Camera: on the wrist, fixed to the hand. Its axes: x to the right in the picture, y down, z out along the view.
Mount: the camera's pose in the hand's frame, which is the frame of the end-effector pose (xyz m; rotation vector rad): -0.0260 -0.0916 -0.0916 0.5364 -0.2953 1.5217
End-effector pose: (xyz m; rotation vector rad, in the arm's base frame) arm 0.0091 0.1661 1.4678 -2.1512 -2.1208 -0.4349
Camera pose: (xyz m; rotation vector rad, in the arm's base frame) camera -0.0942 0.1201 1.5362 -2.6756 -0.0998 0.5355
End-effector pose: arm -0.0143 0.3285 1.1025 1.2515 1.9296 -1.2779
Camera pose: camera -0.0774 0.3877 1.2023 1.9416 0.0641 -0.9283
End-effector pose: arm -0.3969 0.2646 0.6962 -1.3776 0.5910 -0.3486
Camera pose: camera -0.4613 0.1889 0.7833 -0.2000 1.0207 0.8594
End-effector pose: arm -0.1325 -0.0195 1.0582 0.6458 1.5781 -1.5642
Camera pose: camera -0.2102 0.0653 1.1233 1.3566 0.1144 -0.7360
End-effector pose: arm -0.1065 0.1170 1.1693 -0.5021 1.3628 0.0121
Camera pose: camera -0.1705 0.0102 1.2136 1.0151 1.1017 0.8935
